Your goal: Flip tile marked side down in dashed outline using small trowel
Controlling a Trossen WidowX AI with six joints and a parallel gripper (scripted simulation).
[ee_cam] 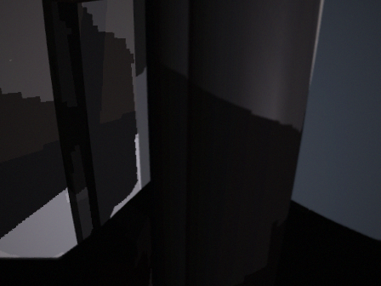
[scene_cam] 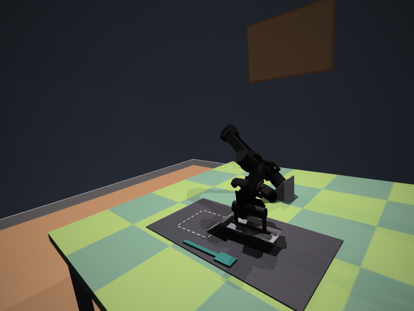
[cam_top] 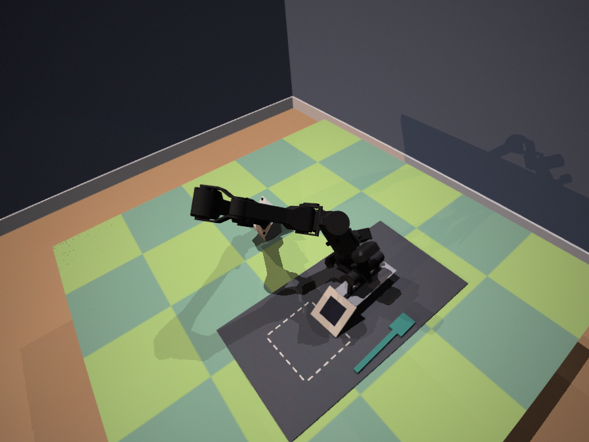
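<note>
The tile is 1 cm behind my gripper tip, 10 cm to the right of it and 6 cm below it. Also, from my gripper tip: teal trowel (12 cm ahead, 2 cm to the right, 8 cm below); dark mat (1 cm behind, 6 cm to the right, 11 cm below).
</note>
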